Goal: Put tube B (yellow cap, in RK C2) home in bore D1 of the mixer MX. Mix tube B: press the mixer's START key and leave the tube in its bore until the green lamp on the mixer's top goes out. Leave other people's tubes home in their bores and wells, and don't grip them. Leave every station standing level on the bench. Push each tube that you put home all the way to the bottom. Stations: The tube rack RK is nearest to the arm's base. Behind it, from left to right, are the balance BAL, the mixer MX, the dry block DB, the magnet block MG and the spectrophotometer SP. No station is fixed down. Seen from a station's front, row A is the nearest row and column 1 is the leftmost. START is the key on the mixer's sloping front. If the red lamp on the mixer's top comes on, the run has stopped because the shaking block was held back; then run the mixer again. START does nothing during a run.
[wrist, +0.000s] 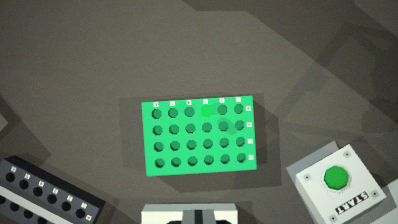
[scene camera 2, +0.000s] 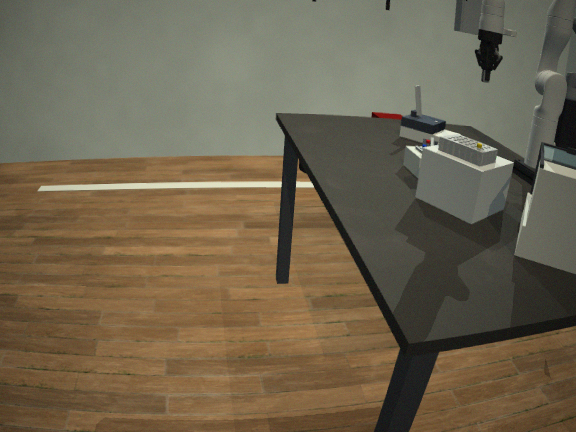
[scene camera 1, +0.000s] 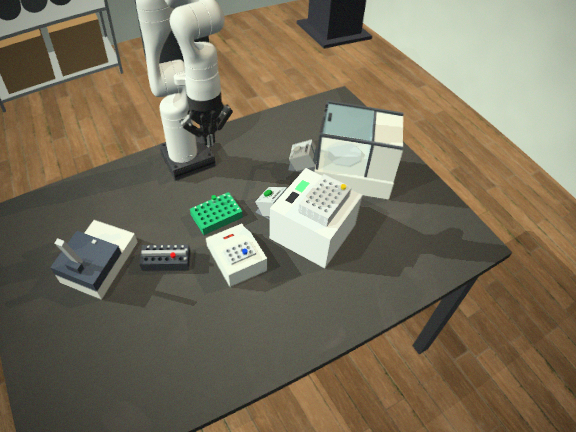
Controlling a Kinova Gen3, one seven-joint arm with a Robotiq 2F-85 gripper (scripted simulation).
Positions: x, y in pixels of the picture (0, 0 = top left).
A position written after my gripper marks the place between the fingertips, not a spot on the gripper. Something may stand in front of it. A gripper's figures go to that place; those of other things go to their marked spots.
Labels:
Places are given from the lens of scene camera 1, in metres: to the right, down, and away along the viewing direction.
my gripper [scene camera 1: 209, 144]: -0.19, -0.17, 1.10
green rack RK [scene camera 1: 206, 220]: -0.23, 0.01, 1.30
balance [scene camera 1: 346, 152]: 0.17, -0.18, 1.31

